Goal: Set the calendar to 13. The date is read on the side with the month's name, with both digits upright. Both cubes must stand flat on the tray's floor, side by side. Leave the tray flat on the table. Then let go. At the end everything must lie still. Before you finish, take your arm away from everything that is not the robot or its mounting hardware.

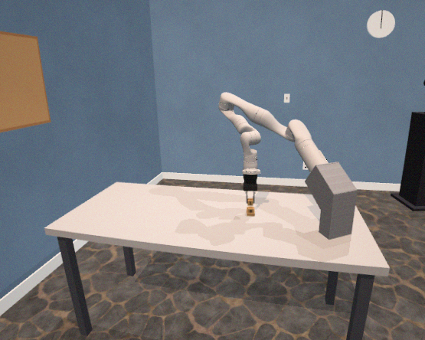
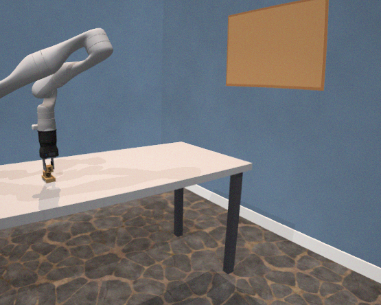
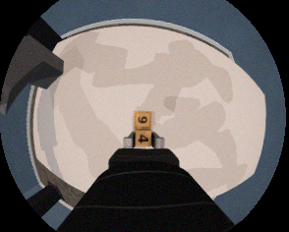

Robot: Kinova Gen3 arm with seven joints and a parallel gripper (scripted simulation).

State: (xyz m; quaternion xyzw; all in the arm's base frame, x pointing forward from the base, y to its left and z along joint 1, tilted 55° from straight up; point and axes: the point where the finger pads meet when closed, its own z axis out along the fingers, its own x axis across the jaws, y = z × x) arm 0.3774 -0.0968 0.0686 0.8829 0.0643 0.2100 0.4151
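My hand is 20 mm to the right of the wooden tray and 60 mm above it.
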